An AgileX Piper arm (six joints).
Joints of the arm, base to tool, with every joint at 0 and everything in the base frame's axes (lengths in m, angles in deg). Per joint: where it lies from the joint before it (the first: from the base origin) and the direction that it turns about. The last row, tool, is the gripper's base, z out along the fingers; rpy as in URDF.
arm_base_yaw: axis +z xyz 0 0 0.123
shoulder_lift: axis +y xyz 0 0 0
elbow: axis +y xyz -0.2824 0 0.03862
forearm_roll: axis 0.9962 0 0.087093 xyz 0.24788 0 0.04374
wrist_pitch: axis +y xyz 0 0 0
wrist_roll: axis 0.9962 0 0.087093 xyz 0.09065 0 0.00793
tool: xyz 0 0 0 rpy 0 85.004 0
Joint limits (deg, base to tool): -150..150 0..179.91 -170..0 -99.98..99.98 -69.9..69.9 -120..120
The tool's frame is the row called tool.
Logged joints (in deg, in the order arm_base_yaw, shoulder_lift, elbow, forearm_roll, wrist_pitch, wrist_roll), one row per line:
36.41 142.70 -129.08 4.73 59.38 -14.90
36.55 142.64 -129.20 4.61 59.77 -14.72
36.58 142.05 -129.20 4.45 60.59 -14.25
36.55 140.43 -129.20 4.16 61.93 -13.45
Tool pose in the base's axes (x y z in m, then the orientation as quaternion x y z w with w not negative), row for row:
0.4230 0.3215 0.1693 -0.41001 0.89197 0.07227 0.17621
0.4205 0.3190 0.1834 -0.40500 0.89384 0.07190 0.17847
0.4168 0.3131 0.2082 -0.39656 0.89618 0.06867 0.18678
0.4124 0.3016 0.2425 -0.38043 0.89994 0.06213 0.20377
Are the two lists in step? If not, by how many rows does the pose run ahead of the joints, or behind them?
The pose runs 2 rows ahead of the joints: the pose in row i belongs to the joints in row i + 2.
